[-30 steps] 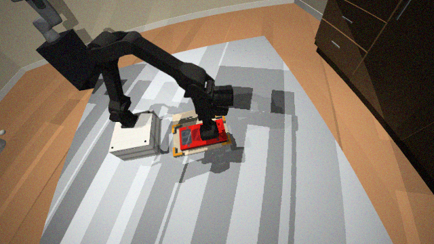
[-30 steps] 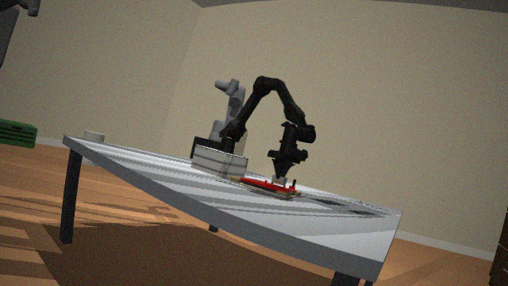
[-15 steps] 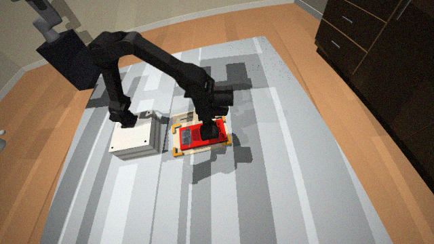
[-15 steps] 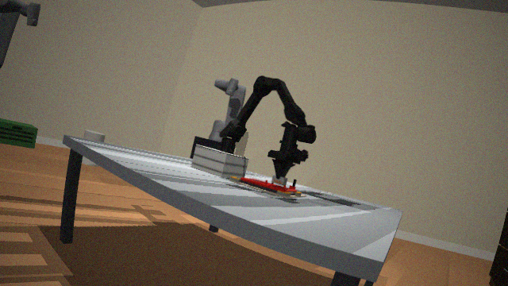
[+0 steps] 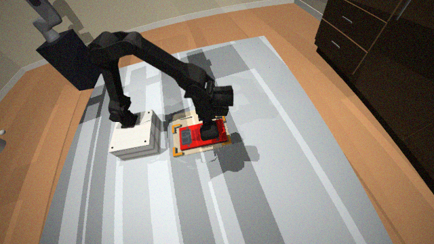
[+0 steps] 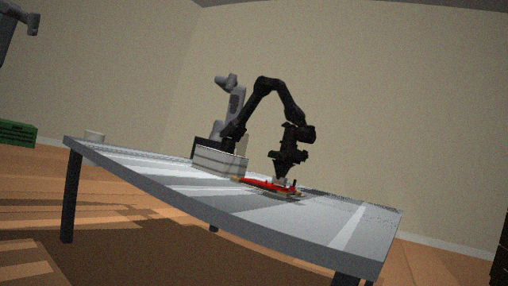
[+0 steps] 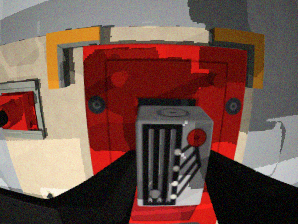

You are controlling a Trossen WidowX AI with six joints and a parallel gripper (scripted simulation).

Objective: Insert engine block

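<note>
Right now the grey engine block is 1 cm below my gripper tip.
</note>
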